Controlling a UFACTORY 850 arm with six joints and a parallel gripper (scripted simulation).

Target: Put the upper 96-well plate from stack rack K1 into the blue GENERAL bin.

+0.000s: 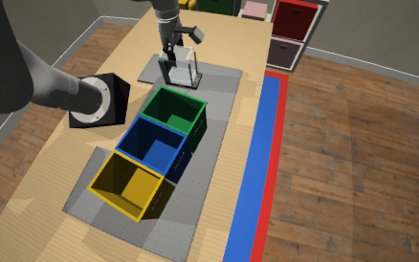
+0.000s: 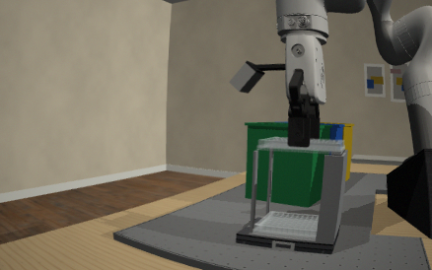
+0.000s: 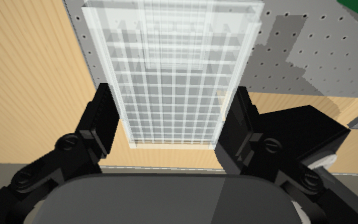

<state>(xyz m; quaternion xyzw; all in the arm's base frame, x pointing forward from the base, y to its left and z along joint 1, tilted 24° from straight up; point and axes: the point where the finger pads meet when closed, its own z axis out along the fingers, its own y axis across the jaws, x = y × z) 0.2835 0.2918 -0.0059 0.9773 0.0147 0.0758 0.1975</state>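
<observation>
The blue bin is 400 mm to the right of my hand, 80 mm below it and 70 mm ahead of it. Also, from my hand: yellow bin: 530 mm to the right, 80 mm below, 40 mm ahead; green bin: 270 mm to the right, 90 mm ahead, 80 mm below.
</observation>
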